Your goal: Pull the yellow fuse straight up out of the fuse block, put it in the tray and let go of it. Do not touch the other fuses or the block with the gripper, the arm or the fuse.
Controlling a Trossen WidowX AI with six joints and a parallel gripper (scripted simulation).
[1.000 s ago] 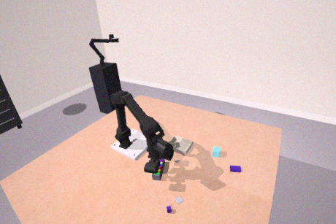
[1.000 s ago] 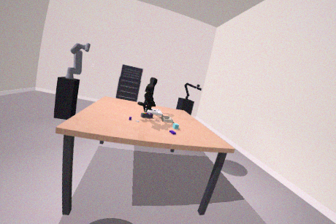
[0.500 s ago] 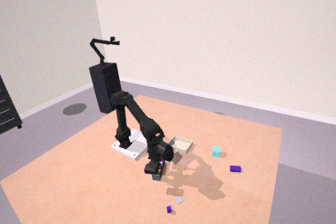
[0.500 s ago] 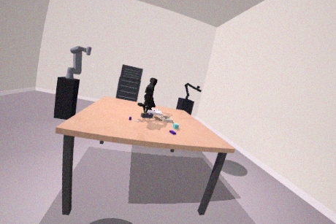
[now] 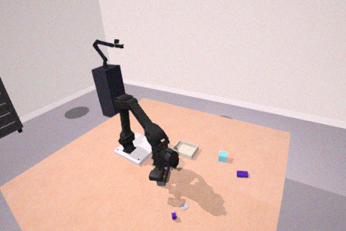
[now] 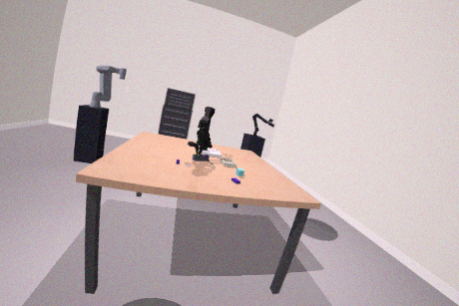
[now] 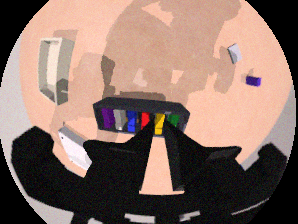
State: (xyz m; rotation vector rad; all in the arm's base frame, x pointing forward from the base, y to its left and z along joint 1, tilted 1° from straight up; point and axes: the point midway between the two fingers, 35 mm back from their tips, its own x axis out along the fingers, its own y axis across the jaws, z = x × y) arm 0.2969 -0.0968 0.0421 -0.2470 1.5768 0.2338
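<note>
The yellow fuse lies 10 mm below my gripper tip. Round my gripper tip: small purple piece: 150 mm ahead, 150 mm to the right, 20 mm below; then small grey tile: 160 mm ahead, 90 mm to the right, 30 mm below; then cream tray: 10 mm ahead, 250 mm to the left, 30 mm below.
</note>
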